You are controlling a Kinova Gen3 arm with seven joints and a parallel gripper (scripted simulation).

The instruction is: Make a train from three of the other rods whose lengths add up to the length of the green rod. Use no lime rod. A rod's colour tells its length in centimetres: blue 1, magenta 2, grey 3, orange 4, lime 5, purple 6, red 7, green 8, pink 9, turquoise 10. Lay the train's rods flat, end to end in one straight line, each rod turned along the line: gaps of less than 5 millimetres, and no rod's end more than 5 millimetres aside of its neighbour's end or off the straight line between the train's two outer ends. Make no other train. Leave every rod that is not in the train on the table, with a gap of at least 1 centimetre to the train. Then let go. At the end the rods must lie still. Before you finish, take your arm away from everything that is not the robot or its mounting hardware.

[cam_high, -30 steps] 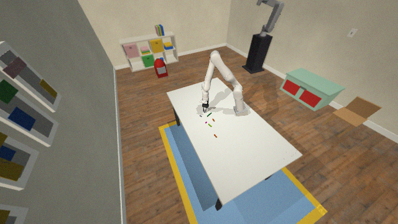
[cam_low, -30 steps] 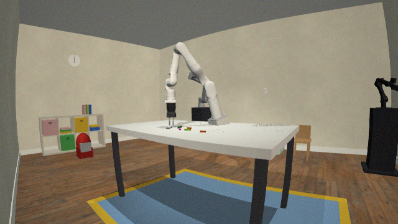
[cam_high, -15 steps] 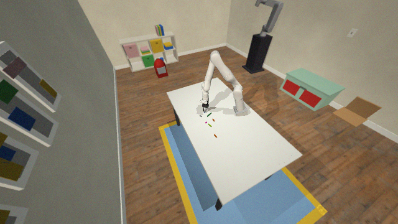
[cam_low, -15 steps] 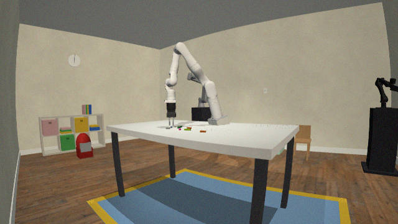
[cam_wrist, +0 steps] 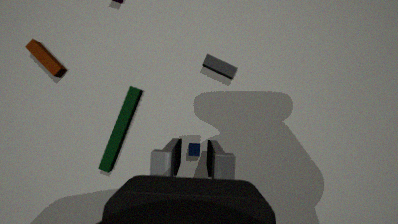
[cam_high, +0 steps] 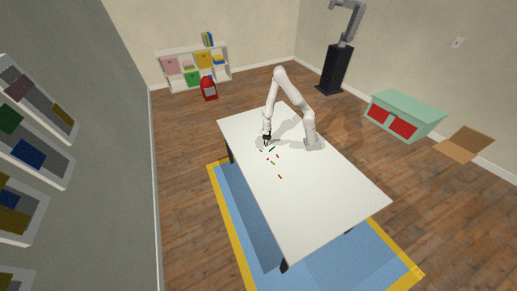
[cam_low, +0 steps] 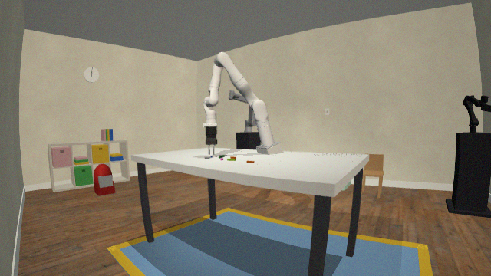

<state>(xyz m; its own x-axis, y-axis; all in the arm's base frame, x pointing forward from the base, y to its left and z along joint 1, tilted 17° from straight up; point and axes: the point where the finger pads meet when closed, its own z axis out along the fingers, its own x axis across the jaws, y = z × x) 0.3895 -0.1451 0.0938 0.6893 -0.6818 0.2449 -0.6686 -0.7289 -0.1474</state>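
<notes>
Now: hand 30 mm above the blue rod. From my hand the other things lie so: green rod: 60 mm to the left, 40 mm behind, 30 mm below; grey rod: 70 mm ahead, 40 mm to the left, 30 mm below; magenta rod: 160 mm to the left, 40 mm ahead, 30 mm below.
</notes>
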